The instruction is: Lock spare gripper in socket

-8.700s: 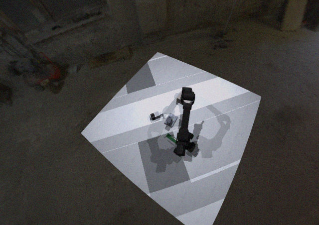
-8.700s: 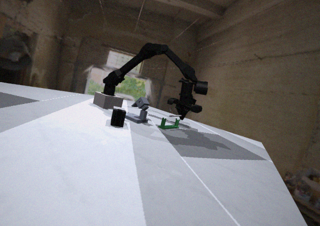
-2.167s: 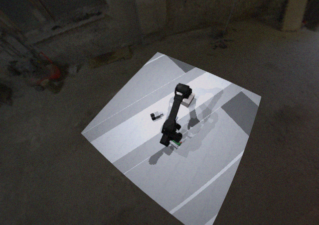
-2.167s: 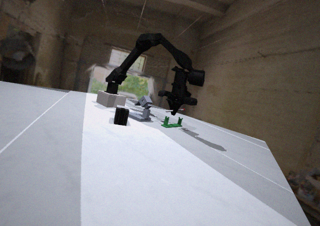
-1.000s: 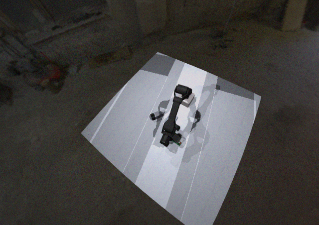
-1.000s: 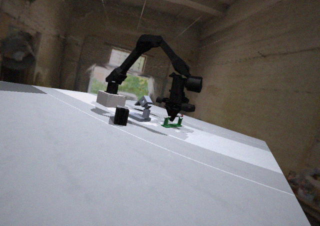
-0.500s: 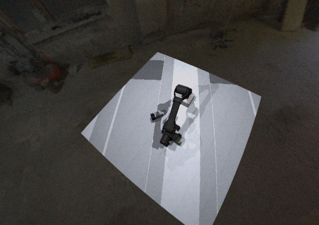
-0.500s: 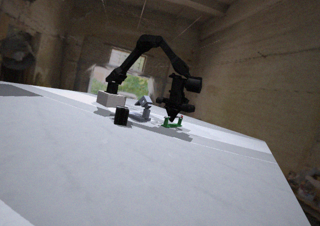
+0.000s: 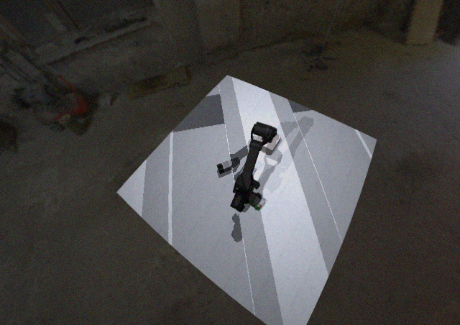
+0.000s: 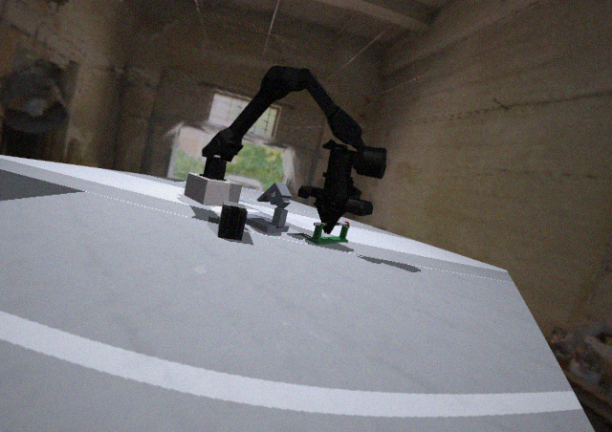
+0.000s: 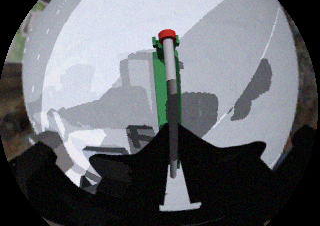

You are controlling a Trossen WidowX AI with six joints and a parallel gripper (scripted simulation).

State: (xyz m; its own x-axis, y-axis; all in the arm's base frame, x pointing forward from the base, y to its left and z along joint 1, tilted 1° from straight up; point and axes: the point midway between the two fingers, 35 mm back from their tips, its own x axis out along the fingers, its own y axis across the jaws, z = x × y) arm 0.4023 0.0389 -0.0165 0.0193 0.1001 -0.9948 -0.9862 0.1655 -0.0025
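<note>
My gripper tip is 20 mm to the right of the green cradle. From my gripper tip the other things lie so: grey mount (120 mm behind, 70 mm to the right, 30 mm above); then black spare gripper (200 mm to the right, 120 mm behind, 10 mm above).
</note>
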